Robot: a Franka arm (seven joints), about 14 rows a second.
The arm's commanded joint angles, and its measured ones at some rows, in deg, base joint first. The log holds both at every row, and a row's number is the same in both.
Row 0, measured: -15.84 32.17 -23.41 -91.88 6.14 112.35 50.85
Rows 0 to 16, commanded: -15.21 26.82 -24.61 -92.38 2.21 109.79 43.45; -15.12 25.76 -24.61 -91.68 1.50 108.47 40.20; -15.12 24.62 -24.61 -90.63 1.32 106.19 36.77; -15.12 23.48 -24.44 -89.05 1.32 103.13 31.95; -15.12 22.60 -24.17 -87.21 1.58 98.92 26.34; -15.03 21.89 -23.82 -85.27 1.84 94.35 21.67; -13.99 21.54 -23.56 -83.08 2.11 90.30 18.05; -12.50 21.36 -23.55 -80.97 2.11 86.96 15.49; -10.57 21.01 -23.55 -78.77 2.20 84.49 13.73; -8.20 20.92 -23.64 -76.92 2.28 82.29 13.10; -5.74 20.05 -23.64 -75.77 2.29 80.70 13.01; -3.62 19.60 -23.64 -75.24 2.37 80.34 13.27; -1.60 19.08 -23.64 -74.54 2.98 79.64 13.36; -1.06 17.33 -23.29 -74.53 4.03 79.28 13.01; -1.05 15.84 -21.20 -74.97 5.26 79.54 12.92; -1.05 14.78 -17.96 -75.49 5.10 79.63 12.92; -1.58 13.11 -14.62 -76.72 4.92 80.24 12.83
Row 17, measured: -0.58 16.75 -19.23 -74.79 3.99 80.52 13.83
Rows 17 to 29, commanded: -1.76 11.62 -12.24 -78.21 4.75 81.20 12.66; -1.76 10.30 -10.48 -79.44 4.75 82.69 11.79; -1.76 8.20 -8.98 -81.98 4.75 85.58 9.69; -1.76 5.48 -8.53 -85.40 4.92 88.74 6.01; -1.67 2.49 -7.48 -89.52 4.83 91.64 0.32; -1.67 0.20 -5.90 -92.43 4.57 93.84 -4.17; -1.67 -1.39 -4.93 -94.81 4.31 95.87 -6.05; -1.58 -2.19 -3.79 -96.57 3.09 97.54 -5.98; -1.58 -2.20 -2.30 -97.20 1.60 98.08 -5.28; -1.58 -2.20 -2.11 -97.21 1.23 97.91 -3.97; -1.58 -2.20 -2.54 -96.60 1.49 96.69 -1.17; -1.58 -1.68 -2.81 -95.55 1.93 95.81 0.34; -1.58 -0.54 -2.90 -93.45 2.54 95.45 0.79
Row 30, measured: -0.93 -0.55 -2.94 -94.69 2.59 95.87 -1.48
